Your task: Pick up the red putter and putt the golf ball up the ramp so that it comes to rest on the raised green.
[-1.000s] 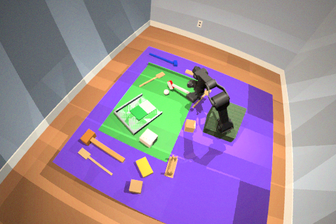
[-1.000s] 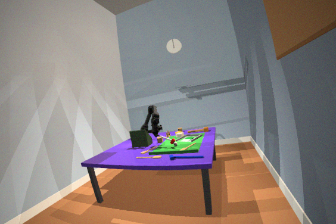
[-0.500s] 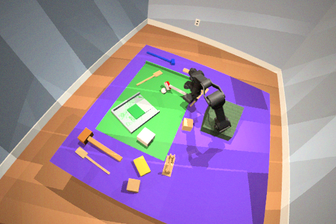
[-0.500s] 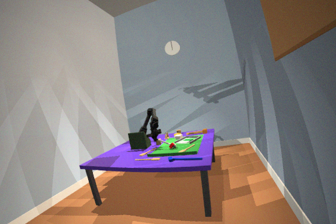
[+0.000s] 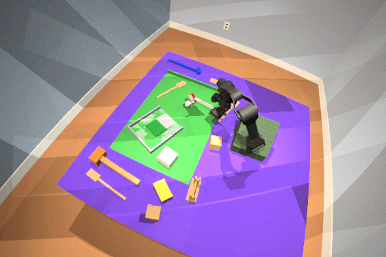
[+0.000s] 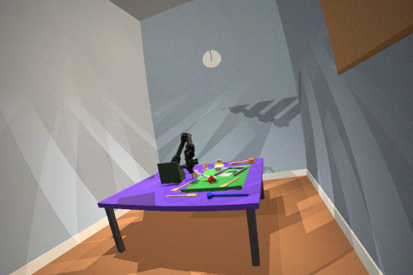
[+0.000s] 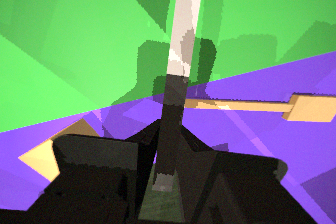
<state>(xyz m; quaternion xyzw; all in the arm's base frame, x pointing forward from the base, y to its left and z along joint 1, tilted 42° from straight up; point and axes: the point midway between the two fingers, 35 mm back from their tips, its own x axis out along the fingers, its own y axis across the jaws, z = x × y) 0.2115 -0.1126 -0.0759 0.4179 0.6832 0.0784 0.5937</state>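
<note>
The red putter is 10 cm ahead of my gripper tip and 5 cm to the right of it. The rest, counted from my gripper tip: white golf ball: 22 cm ahead, 6 cm to the right, 5 cm below; then white block: 21 cm ahead, 34 cm to the left, 5 cm below; then green mat: 26 cm ahead, 5 cm to the left, 8 cm below.
</note>
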